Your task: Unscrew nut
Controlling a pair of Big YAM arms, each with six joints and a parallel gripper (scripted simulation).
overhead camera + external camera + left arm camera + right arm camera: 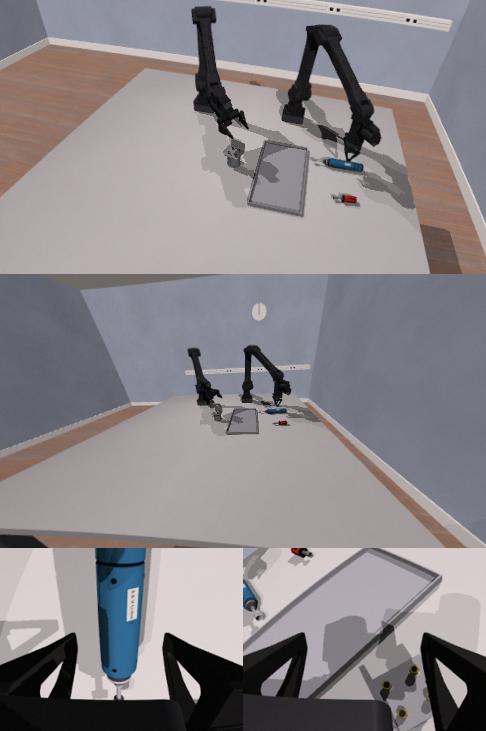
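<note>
Now: right hand 3 cm short of the nut, 4 cm to the left of it and 10 cm above it. From my right hand the other things lie so: flat grey tray 5 cm ahead, 20 cm to the left, 17 cm below; grey bracket 2 cm ahead, 2 cm to the right, 10 cm below; grey tip 6 cm behind, 37 cm to the left, 15 cm below.
</note>
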